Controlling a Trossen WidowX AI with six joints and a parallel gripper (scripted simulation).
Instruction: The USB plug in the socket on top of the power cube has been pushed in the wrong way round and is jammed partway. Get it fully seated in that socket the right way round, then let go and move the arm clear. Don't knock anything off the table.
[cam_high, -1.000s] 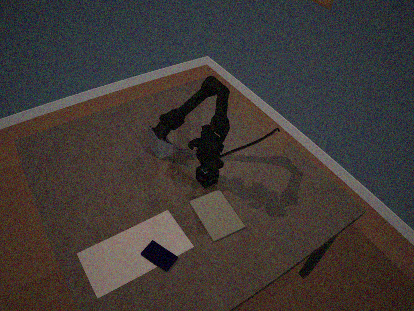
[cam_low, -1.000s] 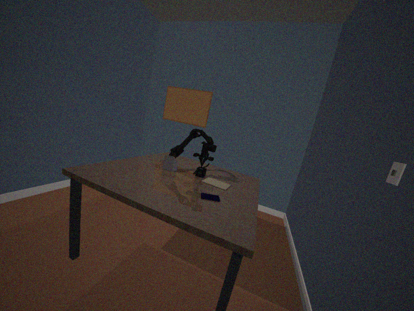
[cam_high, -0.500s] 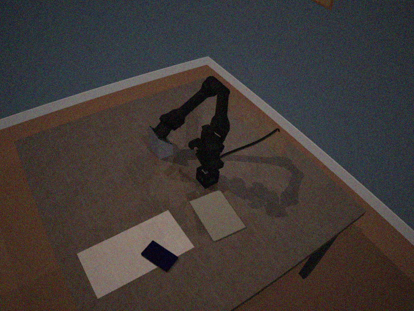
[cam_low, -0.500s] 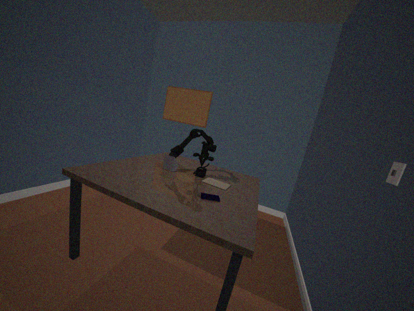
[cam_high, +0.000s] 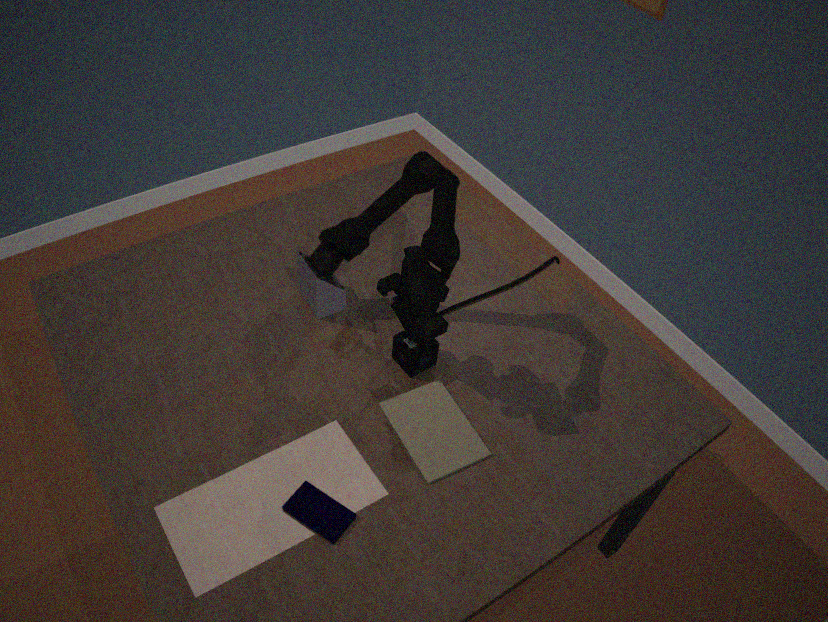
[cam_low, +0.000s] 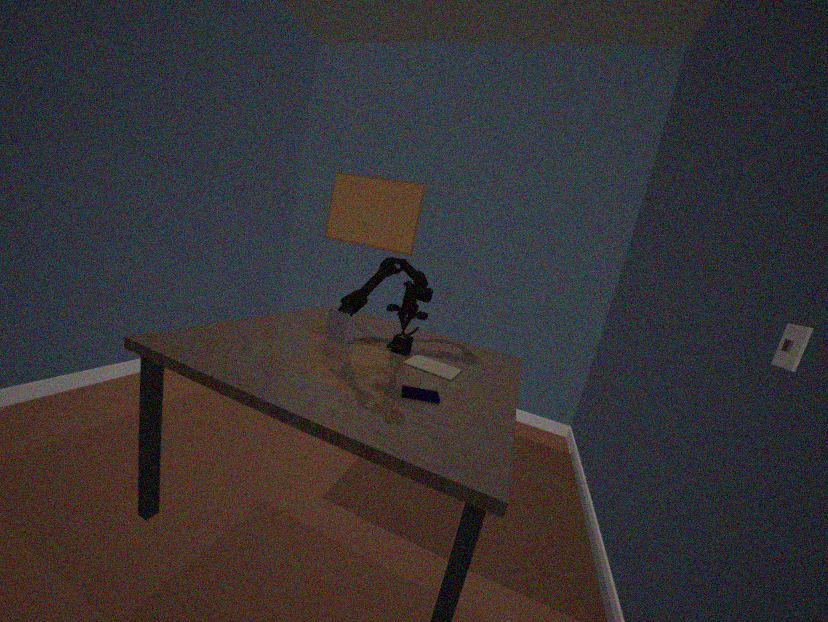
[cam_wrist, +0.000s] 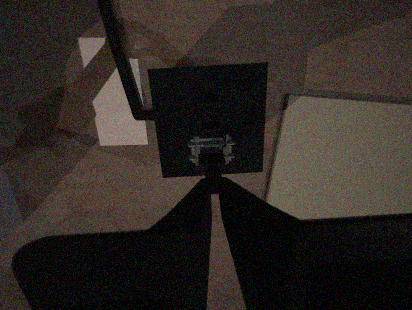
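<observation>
Now: the socket 50 mm below my gripper tip and 10 mm to the left of it. The rest, counted from my gripper tip: beige pad: 180 mm ahead, 110 mm below, 60 mm to the right; then dark blue card: 370 mm to the right, 220 mm ahead, 110 mm below.
</observation>
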